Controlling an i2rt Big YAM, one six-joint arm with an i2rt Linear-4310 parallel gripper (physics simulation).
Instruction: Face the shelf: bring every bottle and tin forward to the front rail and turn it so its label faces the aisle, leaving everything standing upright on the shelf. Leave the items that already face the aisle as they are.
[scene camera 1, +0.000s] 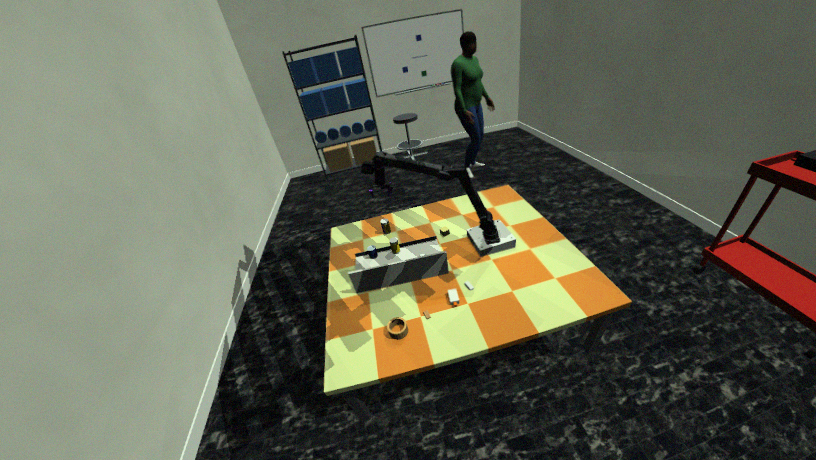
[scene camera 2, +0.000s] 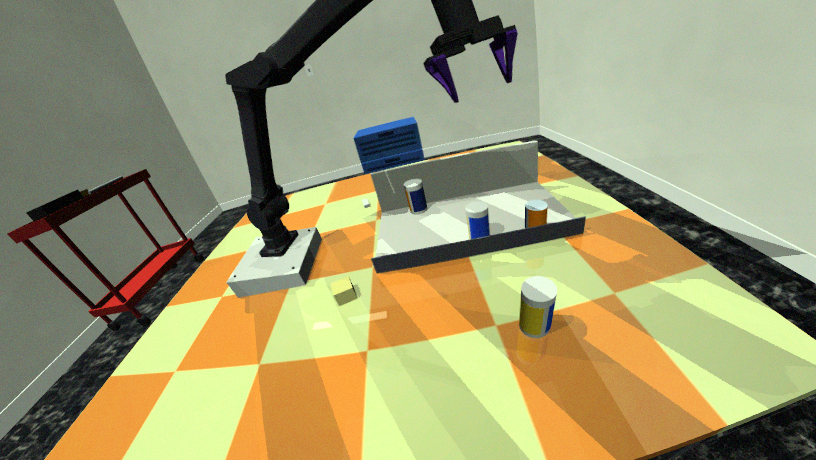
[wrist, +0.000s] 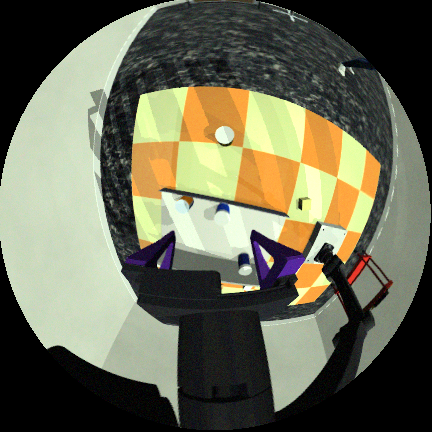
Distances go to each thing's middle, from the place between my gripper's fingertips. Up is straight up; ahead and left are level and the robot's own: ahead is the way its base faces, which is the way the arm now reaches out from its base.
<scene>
Now: hand 310 mm above the shelf (scene camera 2: 506, 177), 210 mm to the right of it and 50 mm past it. Also, from my hand: dark front rail (scene camera 2: 552, 231) (360 mm below, 70 mm to the left, 30 mm behind).
</scene>
